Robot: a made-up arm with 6 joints.
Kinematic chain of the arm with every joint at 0, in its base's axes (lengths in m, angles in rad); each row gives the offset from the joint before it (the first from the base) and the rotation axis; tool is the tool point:
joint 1: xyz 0 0 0.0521 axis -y
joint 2: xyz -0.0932 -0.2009 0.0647 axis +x
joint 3: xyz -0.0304 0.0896 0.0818 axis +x
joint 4: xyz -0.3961 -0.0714 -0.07 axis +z
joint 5: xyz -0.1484 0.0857 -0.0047 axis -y
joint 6: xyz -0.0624 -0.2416 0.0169 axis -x
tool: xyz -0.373 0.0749 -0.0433
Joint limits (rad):
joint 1: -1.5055..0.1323
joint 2: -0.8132..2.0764
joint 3: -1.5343..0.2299
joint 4: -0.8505..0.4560
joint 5: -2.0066..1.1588
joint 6: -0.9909..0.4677
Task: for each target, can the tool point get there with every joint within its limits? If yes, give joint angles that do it. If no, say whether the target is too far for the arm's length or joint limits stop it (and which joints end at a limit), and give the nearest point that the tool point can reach.
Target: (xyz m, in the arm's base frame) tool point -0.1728 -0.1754 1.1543
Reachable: yes | joints -1.3062 0.6439 0.0430 -0.2012 -0.1292 0.0734
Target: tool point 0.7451 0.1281 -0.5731
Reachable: no: joint limits stop it (at a limit: joint 1, joint 4, joint 5, joint 6) | nearest point 0.4242 -0.0013 0.4886 | short by 1.117 m
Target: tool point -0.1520 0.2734 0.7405
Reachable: yes | joints -1.0032 -0.2699 -1.3278 -0.0934 -1.4985 -0.8398
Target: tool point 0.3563 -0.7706 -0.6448
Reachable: no: joint limits stop it (at a limit: joint 1, joint 2, joint 5, joint 6) | nearest point -0.3824 -0.4658 -0.1743 | short by 0.927 m
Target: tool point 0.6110 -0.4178 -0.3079
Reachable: no: joint limits stop it (at a limit: joint 1, joint 4, joint 5, joint 6) | nearest point 0.4392 -0.3681 0.4895 | short by 0.817 m
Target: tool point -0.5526 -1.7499 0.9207
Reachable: no: too far | nearest point -0.4669 -0.7589 0.7860 | short by 1.004 m
